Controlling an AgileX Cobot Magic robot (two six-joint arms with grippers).
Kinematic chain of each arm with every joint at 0, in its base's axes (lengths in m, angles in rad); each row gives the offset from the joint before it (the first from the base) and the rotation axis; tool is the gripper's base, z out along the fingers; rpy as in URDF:
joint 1: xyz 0 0 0.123 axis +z
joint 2: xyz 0 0 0 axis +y
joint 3: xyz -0.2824 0 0.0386 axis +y
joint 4: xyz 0.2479 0 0.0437 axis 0.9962 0 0.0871
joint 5: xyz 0 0 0 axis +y
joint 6: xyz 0.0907 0 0.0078 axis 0.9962 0 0.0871
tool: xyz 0 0 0 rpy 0 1.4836 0
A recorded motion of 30 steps. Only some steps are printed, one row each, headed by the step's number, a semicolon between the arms.
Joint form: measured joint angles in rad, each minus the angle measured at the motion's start. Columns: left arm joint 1, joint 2, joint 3, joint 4, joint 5, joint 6; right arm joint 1, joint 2, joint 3, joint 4, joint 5, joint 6.
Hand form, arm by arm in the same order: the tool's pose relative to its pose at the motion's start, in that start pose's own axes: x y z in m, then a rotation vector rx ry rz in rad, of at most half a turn. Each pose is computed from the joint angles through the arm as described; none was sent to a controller.
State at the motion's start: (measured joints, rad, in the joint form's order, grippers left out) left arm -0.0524 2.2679 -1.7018 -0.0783 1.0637 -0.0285; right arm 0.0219 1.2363 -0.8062 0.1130 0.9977 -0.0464
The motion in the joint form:
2: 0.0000 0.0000 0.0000 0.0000 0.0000 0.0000; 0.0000 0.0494 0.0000 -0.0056 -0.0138 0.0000
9: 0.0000 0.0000 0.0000 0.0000 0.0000 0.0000; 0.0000 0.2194 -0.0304 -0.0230 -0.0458 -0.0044
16: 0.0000 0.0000 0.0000 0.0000 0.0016 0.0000; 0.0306 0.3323 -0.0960 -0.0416 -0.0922 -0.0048
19: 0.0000 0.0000 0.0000 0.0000 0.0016 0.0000; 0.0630 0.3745 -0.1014 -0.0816 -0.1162 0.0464
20: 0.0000 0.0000 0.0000 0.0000 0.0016 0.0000; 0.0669 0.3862 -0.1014 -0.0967 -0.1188 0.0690
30: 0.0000 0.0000 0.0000 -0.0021 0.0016 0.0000; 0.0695 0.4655 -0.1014 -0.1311 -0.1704 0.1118
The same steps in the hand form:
2: 0.0000 0.0000 0.0000 0.0000 0.0000 0.0000; -0.0047 -0.0015 0.0115 0.0060 0.0356 0.0015
9: 0.0000 0.0000 0.0000 0.0000 0.0000 0.0000; -0.0226 -0.0061 0.0474 0.0228 0.1435 -0.0014
16: 0.0001 0.0000 0.0000 0.0000 0.0016 0.0000; -0.0451 -0.0010 0.0669 0.0344 0.1475 -0.0412
19: 0.0001 0.0000 0.0000 0.0000 0.0016 0.0000; -0.0482 0.0041 0.0786 0.0637 0.1619 -0.0478
20: 0.0001 0.0000 0.0000 0.0000 0.0016 0.0000; -0.0484 0.0039 0.0820 0.0763 0.1703 -0.0392
30: 0.0002 -0.0002 0.0000 0.0018 0.0017 -0.0010; -0.0518 0.0007 0.1051 0.1052 0.1957 -0.0230

